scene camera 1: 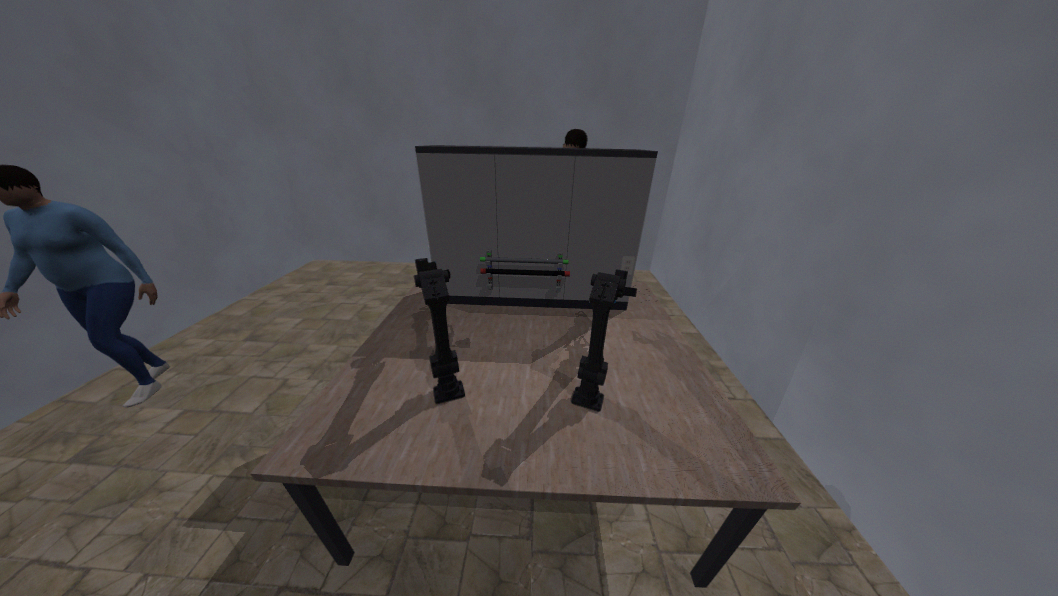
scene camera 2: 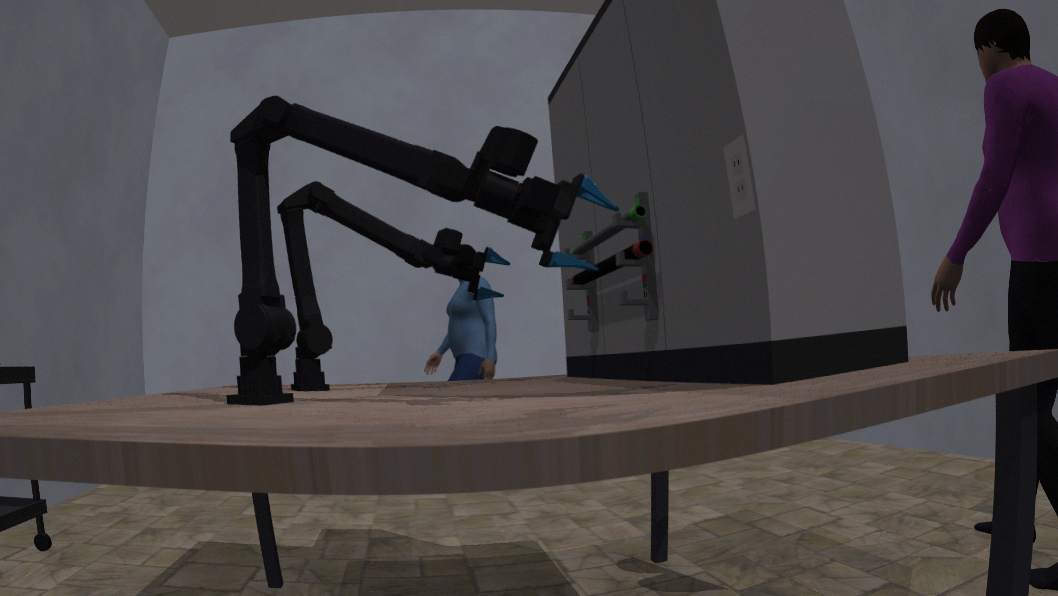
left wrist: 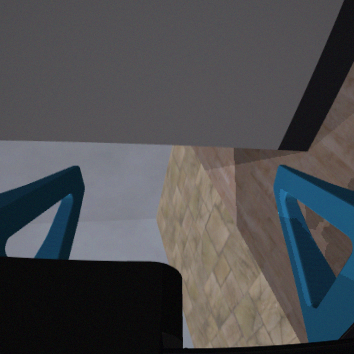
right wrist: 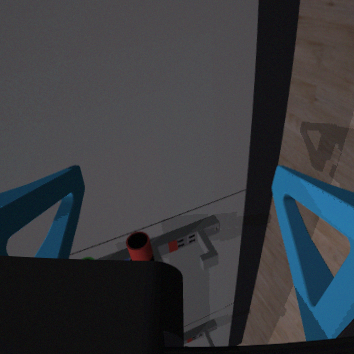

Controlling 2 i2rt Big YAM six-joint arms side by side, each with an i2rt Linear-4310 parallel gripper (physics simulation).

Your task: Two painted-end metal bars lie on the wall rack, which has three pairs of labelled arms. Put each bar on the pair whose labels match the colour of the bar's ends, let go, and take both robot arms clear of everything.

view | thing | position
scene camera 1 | upright wall panel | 533, 193
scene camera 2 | my left gripper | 506, 279
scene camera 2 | my right gripper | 608, 239
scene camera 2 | red-ended bar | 608, 265
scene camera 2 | green-ended bar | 607, 232
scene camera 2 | upright wall panel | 820, 255
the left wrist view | my left gripper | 178, 175
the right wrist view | my right gripper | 177, 175
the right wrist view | upright wall panel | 156, 110
